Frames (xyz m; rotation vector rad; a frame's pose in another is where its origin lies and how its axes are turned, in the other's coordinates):
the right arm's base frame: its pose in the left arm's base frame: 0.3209 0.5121 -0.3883 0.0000 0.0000 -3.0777
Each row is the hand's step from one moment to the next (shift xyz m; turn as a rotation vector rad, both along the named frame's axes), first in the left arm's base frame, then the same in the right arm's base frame.
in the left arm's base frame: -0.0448 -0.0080 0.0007 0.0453 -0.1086 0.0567
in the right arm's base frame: 0.0452 0.0051 0.0007 -0.0383 0.1113 0.0567
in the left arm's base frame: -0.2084 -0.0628 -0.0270 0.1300 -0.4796 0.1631
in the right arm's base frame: 0.2120 0.0494 -0.0270 -0.0991 0.4869 0.1631
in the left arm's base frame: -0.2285 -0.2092 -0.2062 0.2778 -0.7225 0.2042
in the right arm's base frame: 0.2414 0.1942 -0.2062 -0.2311 0.7388 0.2042
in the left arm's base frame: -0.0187 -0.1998 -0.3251 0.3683 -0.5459 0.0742
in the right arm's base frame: 0.0314 0.1982 -0.3251 -0.3327 0.5683 0.0742
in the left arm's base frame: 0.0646 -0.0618 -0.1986 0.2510 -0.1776 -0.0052
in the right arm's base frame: -0.0605 0.0658 -0.1986 -0.2391 0.1933 -0.0052
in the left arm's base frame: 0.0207 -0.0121 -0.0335 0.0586 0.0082 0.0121
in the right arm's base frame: -0.0199 0.0134 -0.0335 -0.0590 -0.0044 0.0121
